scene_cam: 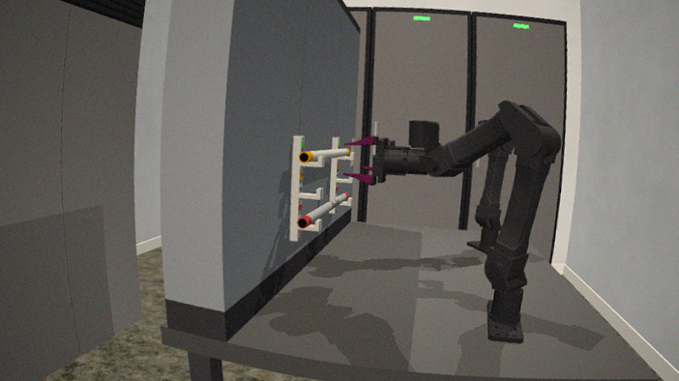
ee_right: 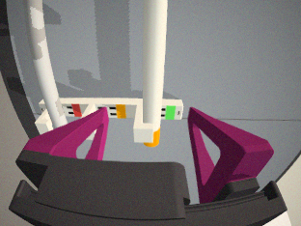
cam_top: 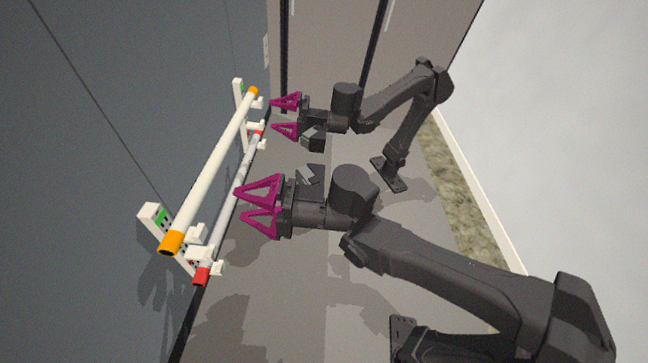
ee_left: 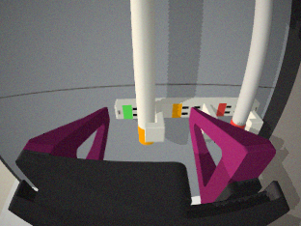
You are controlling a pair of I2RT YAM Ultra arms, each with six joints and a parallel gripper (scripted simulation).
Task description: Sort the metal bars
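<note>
The orange-ended bar is 14 cm to the right of my left hand and 9 cm ahead of it. The rest, counted from my left hand: grey wall panel: 19 cm ahead, 16 cm to the right, 12 cm above; red-ended bar: 15 cm to the right, 15 cm below, 9 cm ahead.
My right hand is 7 cm short of the orange-ended bar and 15 cm to the right of it. Also, from my right hand: grey wall panel: 17 cm ahead, 13 cm to the left, 12 cm above; red-ended bar: 6 cm ahead, 14 cm to the left, 15 cm below.
</note>
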